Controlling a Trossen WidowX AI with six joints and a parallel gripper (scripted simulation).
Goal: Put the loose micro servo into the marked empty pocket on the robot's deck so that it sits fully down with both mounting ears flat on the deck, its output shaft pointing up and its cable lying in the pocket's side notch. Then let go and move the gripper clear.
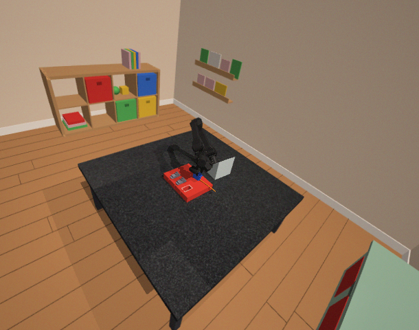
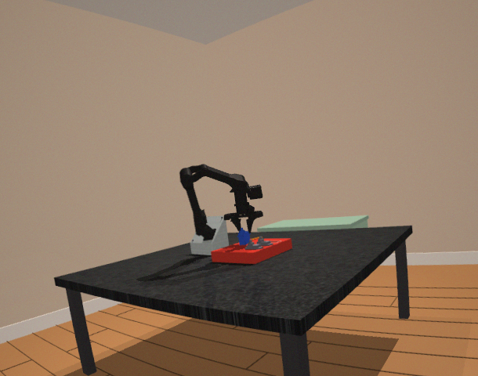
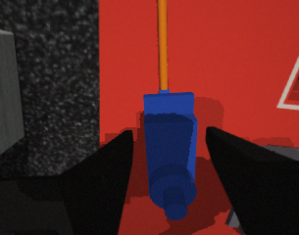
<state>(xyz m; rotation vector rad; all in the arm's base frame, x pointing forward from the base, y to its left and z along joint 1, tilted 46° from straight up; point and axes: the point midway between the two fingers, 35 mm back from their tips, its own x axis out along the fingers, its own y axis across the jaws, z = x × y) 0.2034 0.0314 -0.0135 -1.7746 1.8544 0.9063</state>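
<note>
Right now the red deck is 20 mm ahead of my gripper tip, 40 mm to the right of it and 70 mm below it.
</note>
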